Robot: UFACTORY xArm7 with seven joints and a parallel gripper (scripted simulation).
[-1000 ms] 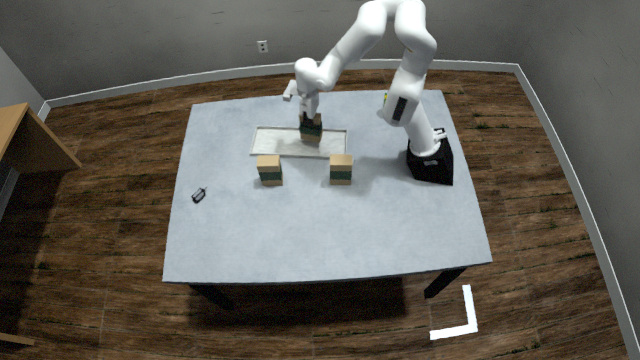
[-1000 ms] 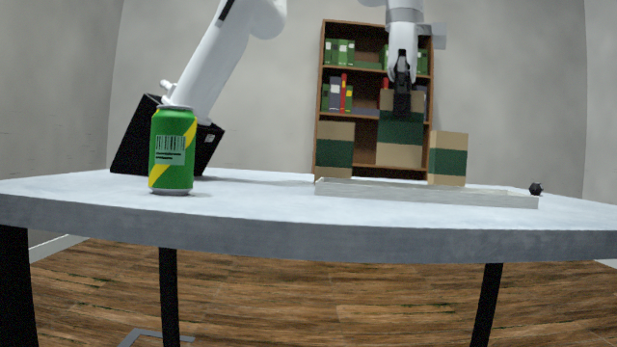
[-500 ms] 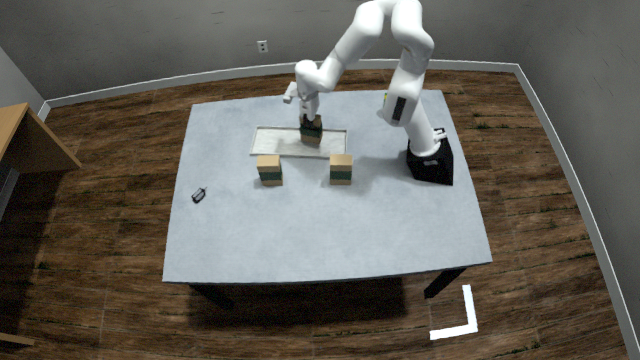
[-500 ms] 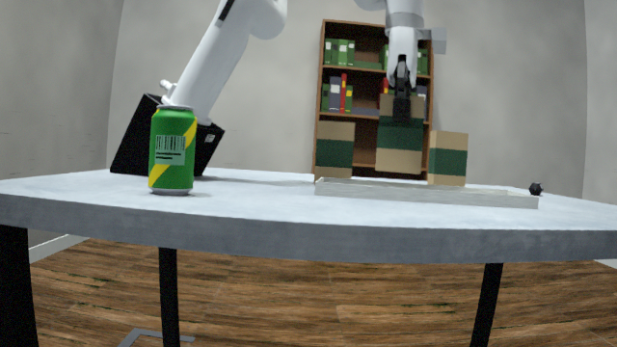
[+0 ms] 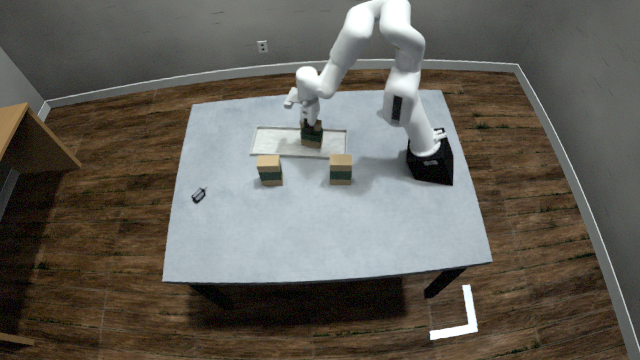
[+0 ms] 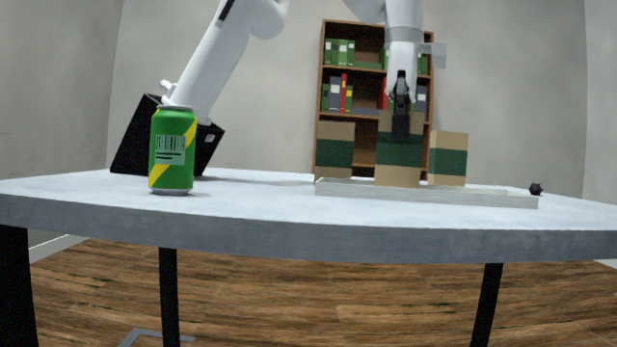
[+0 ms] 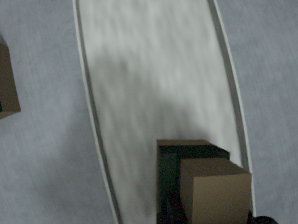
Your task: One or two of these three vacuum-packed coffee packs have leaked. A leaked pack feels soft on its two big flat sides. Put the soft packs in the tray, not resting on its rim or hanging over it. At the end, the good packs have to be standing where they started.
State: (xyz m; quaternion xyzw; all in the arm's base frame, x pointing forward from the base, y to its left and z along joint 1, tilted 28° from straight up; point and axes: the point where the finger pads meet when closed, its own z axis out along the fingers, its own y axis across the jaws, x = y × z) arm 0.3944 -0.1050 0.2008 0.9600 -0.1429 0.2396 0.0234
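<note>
My hand is 12 cm above the tray, 6 cm short of it and 1 cm to the left of it. The rest, counted from my hand: small black object: 46 cm ahead, 22 cm to the left, 11 cm below; then green can: 36 cm behind, 17 cm to the right, 6 cm below.
</note>
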